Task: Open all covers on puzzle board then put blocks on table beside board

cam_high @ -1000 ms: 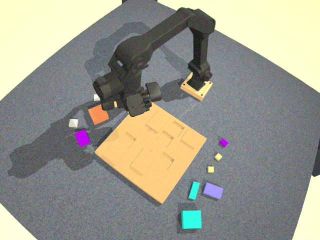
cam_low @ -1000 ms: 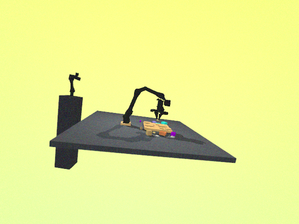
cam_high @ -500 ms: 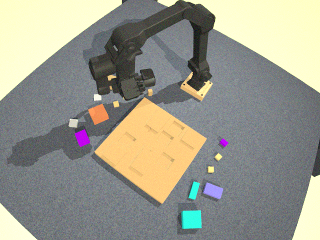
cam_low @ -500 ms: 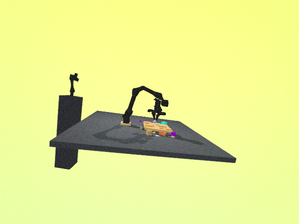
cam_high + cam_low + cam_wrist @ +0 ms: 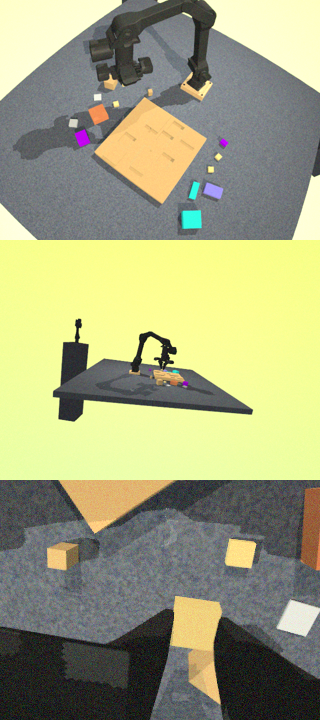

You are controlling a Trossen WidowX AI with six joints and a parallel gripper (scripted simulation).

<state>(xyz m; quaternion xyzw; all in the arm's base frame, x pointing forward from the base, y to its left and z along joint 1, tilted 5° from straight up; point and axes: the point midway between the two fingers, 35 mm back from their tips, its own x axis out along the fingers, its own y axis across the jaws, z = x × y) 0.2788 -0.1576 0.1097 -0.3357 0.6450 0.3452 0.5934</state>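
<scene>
The tan cube is 100 mm to the right of my gripper tip, 90 mm below it and 10 mm behind it. From my gripper tip the other things lie so: magenta cube 410 mm to the left, 130 mm behind, 100 mm below; orange block 120 mm ahead, 100 mm below, 20 mm to the right; purple block 230 mm ahead, 100 mm below, 10 mm to the left.
</scene>
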